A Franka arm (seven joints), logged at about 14 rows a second.
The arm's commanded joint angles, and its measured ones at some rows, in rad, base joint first. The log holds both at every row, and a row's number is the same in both.
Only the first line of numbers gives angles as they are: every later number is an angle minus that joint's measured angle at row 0.
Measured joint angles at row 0:
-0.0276 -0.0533 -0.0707 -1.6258 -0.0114 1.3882 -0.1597
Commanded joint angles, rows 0 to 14:
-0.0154 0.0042 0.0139 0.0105 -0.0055 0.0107 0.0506
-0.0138 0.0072 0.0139 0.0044 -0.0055 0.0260 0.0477
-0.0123 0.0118 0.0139 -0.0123 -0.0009 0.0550 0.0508
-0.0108 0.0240 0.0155 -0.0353 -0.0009 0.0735 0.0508
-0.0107 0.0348 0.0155 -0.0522 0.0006 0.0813 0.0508
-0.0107 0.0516 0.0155 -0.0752 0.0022 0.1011 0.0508
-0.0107 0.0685 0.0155 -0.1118 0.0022 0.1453 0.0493
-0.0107 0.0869 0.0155 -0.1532 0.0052 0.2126 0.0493
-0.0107 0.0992 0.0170 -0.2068 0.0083 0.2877 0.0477
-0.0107 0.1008 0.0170 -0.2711 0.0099 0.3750 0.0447
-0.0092 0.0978 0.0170 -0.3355 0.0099 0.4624 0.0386
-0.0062 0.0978 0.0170 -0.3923 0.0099 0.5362 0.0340
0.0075 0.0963 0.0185 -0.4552 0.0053 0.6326 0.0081
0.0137 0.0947 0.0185 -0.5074 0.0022 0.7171 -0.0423
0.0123 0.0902 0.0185 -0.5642 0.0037 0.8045 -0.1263
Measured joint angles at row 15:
0.0090 0.1358 0.0155 -0.4502 0.0018 0.6778 -0.0254
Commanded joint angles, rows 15 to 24:
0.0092 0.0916 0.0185 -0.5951 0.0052 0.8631 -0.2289
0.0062 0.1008 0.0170 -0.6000 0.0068 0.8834 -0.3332
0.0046 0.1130 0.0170 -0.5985 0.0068 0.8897 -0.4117
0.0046 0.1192 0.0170 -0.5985 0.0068 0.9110 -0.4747
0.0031 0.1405 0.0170 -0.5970 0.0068 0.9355 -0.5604
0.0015 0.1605 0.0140 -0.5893 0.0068 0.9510 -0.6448
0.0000 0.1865 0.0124 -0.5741 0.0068 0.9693 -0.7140
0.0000 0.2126 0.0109 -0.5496 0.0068 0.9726 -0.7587
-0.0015 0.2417 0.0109 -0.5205 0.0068 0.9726 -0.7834
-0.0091 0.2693 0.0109 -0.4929 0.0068 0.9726 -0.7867
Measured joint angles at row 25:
0.0042 0.1990 0.0106 -0.5660 0.0017 0.9677 -0.7307
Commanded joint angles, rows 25 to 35:
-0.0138 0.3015 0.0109 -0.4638 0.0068 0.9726 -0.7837
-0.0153 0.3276 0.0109 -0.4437 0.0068 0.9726 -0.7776
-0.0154 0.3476 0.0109 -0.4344 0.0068 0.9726 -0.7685
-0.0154 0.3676 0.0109 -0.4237 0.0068 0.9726 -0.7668
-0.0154 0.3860 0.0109 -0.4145 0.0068 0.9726 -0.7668
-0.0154 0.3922 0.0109 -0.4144 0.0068 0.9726 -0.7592
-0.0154 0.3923 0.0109 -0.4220 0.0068 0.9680 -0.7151
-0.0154 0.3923 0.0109 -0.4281 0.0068 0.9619 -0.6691
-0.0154 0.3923 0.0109 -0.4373 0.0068 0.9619 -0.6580
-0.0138 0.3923 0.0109 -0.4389 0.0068 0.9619 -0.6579
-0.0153 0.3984 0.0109 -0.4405 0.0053 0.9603 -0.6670
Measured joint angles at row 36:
-0.0095 0.3973 0.0091 -0.4396 0.0024 0.9694 -0.6751
